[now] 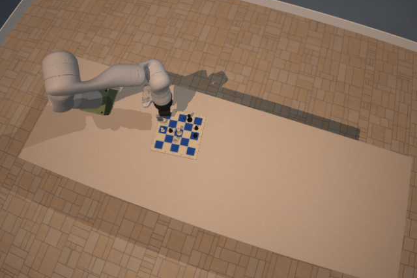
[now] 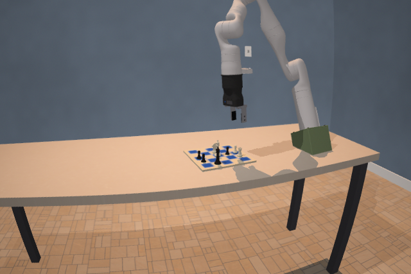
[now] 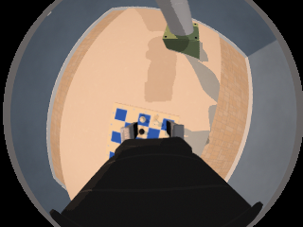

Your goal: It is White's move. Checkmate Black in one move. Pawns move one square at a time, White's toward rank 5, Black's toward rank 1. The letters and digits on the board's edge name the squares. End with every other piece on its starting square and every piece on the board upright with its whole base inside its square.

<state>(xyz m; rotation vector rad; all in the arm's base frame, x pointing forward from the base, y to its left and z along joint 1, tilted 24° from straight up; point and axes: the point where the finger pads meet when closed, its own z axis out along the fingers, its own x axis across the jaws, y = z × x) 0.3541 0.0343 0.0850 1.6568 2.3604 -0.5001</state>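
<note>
Now: hand 160 mm above the blue-and-cream chessboard, 70 mm short of it and 20 mm to the left of it.
</note>
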